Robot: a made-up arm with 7 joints. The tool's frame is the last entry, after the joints.
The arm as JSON. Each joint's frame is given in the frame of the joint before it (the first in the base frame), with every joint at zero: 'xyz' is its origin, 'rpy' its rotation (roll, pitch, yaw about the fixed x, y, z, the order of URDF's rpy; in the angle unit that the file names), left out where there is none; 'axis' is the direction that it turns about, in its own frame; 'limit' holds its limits. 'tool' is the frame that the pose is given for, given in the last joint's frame.
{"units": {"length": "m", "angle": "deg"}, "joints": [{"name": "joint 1", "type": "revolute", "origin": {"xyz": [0.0, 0.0, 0.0], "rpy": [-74.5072, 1.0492, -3.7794]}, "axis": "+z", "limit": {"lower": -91.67, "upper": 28.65}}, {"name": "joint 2", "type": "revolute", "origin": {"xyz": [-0.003, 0.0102, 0.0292], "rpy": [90.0, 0.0, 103.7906]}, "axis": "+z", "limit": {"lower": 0.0, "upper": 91.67}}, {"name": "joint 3", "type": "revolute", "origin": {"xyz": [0.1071, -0.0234, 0.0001], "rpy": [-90.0, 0.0, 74.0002]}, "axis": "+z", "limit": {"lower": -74.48, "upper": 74.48}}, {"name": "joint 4", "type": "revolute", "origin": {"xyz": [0.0, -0.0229, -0.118], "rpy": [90.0, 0.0, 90.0]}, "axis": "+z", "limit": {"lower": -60.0, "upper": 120.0}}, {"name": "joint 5", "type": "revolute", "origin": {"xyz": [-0.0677, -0.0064, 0.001], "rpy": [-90.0, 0.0, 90.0]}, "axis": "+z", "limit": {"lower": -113.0, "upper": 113.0}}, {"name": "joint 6", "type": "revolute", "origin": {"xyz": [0.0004, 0.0, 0.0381], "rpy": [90.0, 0.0, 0.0]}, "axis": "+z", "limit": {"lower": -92.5, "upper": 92.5}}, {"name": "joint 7", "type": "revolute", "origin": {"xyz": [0.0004, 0.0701, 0.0], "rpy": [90.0, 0.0, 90.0]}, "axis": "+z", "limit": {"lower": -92.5, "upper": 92.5}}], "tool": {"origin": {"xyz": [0.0, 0.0, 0.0]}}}
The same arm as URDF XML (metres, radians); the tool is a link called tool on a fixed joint. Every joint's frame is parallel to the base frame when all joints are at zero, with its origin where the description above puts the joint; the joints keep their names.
<robot name="arm">
<link name="base"/>
<link name="link1"/>
<link name="link2"/>
<link name="link3"/>
<link name="link4"/>
<link name="link5"/>
<link name="link6"/>
<link name="link7"/>
<link name="tool"/>
<joint name="joint 1" type="revolute"><parent link="base"/><child link="link1"/><origin xyz="0.0000 0.0000 0.0000" rpy="0.0000 0.0000 0.0000"/><axis xyz="0.068403 0.961235 0.26711"/><limit lower="-1.5999" upper="0.5000"/></joint>
<joint name="joint 2" type="revolute"><parent link="link1"/><child link="link2"/><origin xyz="-0.0010 0.0310 -0.0020" rpy="0.0000 0.0000 0.0000"/><axis xyz="0.968889 -0.0002 -0.247497"/><limit lower="0.0000" upper="1.5999"/></joint>
<joint name="joint 3" type="revolute"><parent link="link2"/><child link="link3"/><origin xyz="-0.0270 0.0070 -0.1060" rpy="0.0000 0.0000 0.0000"/><axis xyz="0.247497 -0.0001 0.968889"/><limit lower="-1.2999" upper="1.2999"/></joint>
<joint name="joint 4" type="revolute"><parent link="link3"/><child link="link4"/><origin xyz="-0.0070 0.0000 -0.1200" rpy="0.0000 0.0000 0.0000"/><axis xyz="0.0002 1 0"/><limit lower="-1.0472" upper="2.0944"/></joint>
<joint name="joint 5" type="revolute"><parent link="link4"/><child link="link5"/><origin xyz="0.0640 0.0010 -0.0230" rpy="0.0000 0.0000 0.0000"/><axis xyz="0.968889 -0.0002 -0.247497"/><limit lower="-1.9722" upper="1.9722"/></joint>
<joint name="joint 6" type="revolute"><parent link="link5"/><child link="link6"/><origin xyz="0.0370 0.0000 -0.0090" rpy="0.0000 0.0000 0.0000"/><axis xyz="0.0002 1 0"/><limit lower="-1.6144" upper="1.6144"/></joint>
<joint name="joint 7" type="revolute"><parent link="link6"/><child link="link7"/><origin xyz="0.0680 0.0000 -0.0170" rpy="0.0000 0.0000 0.0000"/><axis xyz="0.247497 -0.0001 0.968889"/><limit lower="-1.6144" upper="1.6144"/></joint>
<joint name="tool_joint" type="fixed"><parent link="link7"/><child link="tool"/><origin xyz="0.0000 0.0000 0.0000" rpy="0.0000 0.2501 -0.0002"/></joint>
</robot>

